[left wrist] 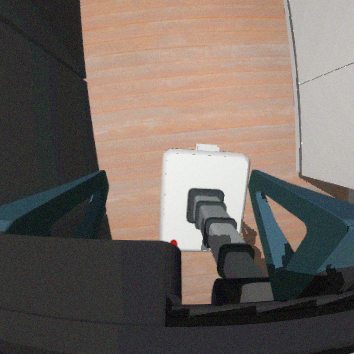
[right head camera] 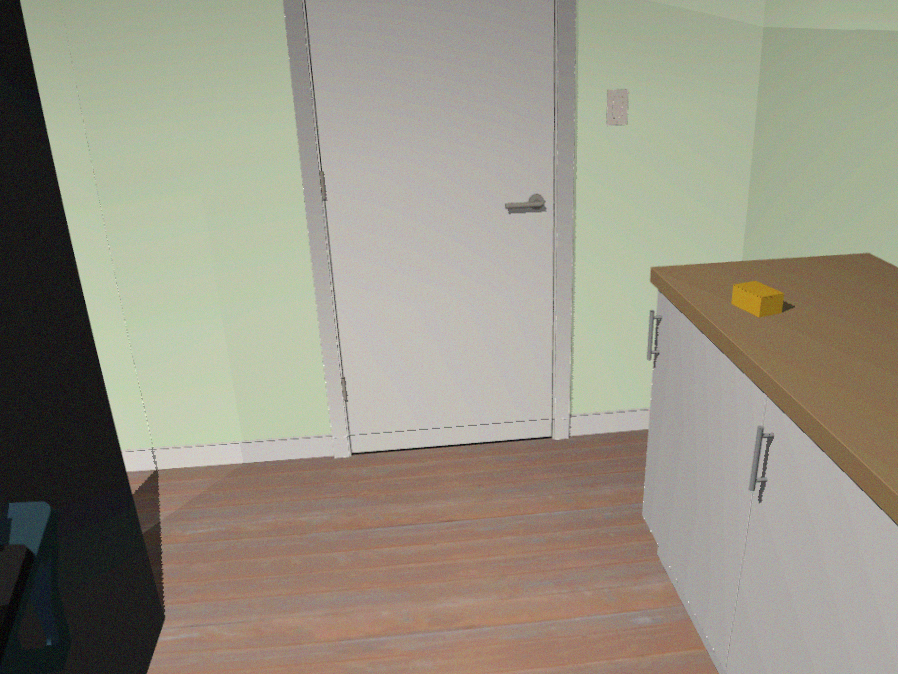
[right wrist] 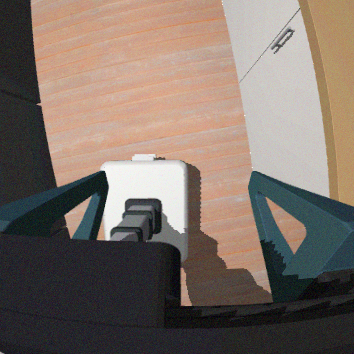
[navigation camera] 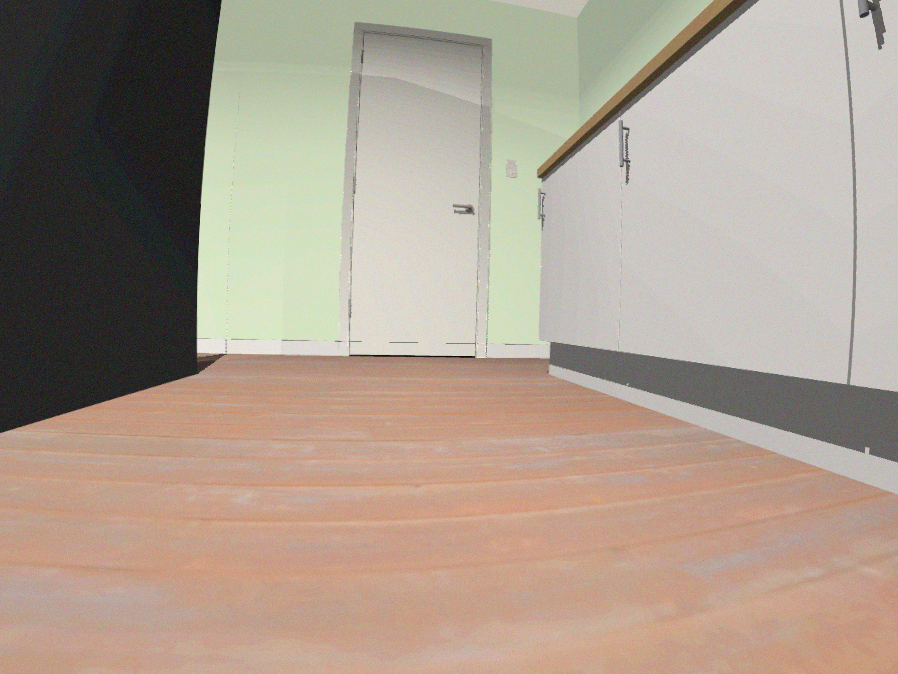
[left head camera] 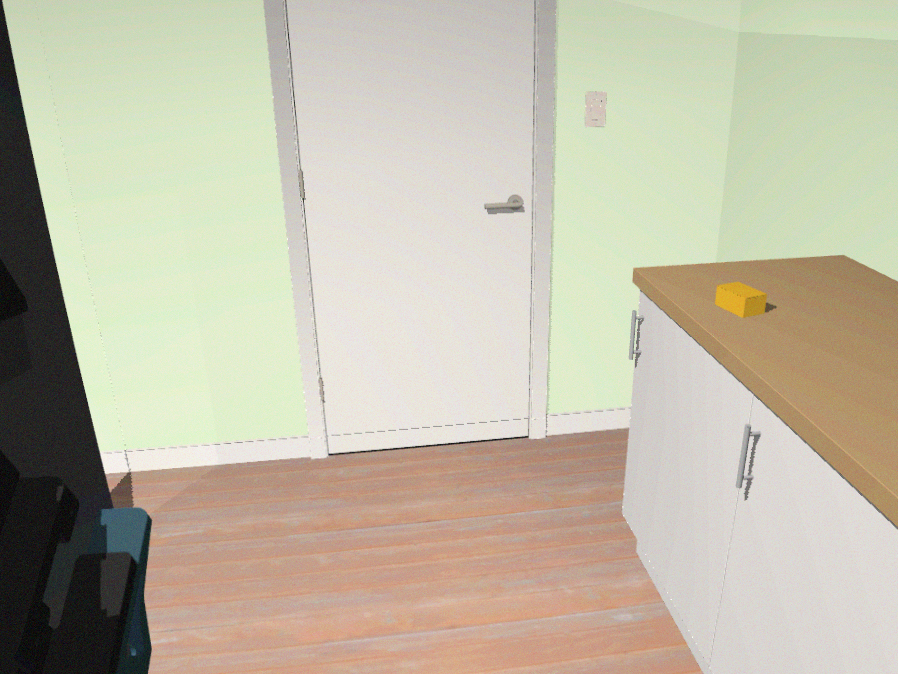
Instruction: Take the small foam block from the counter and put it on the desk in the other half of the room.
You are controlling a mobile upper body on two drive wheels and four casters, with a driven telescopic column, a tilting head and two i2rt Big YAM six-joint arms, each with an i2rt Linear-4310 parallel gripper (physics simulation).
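Places are measured from the left arm's base along level axes (x ahead, y left, z up), in metres.
Pixels of known places: left gripper, fingertip midpoint: (left wrist: 178,177) (left head camera: 35,670); right gripper, fingertip midpoint: (right wrist: 177,178).
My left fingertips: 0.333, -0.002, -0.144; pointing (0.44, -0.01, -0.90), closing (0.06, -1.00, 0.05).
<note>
Behind a point stands the place of what it marks, as x, y, z.
The small yellow foam block (left head camera: 740,298) @(1.633, -0.749, -0.460) (right head camera: 757,298) @(1.631, -0.750, -0.461) lies on the wooden counter (left head camera: 819,348) @(1.457, -0.853, -0.500) (right head camera: 834,348) @(1.459, -0.851, -0.500) (right wrist: 345,100) @(0.499, -0.886, -0.500) near its far end, at the right of both head views. My left gripper (left wrist: 178,177) @(0.333, -0.002, -0.144) is open with nothing between its fingers, over the robot's own white base. Part of it shows at the lower left of both head views, well apart from the block. My right gripper (right wrist: 177,178) @(0.338, -0.449, -0.141) is open and empty, also over the base and away from the block. The desk cannot be made out in these views.
White cabinets (left head camera: 681,435) @(1.659, -0.662, -0.808) (right head camera: 696,435) @(1.669, -0.661, -0.810) (navigation camera: 725,232) @(1.029, -0.768, -0.989) stand under the counter at the right. A tall dark panel (left head camera: 43,362) @(1.486, 0.712, -0.528) (right head camera: 65,362) @(1.496, 0.714, -0.534) (navigation camera: 94,217) @(1.130, 0.652, -0.950) stands at the left. A closed white door (left head camera: 413,217) @(2.608, 0.022, -0.519) (right head camera: 442,217) @(2.613, -0.005, -0.521) (navigation camera: 413,217) @(2.608, 0.020, -0.565) is straight ahead beyond the wood floor (navigation camera: 435,507) @(0.769, -0.211, -1.410).
</note>
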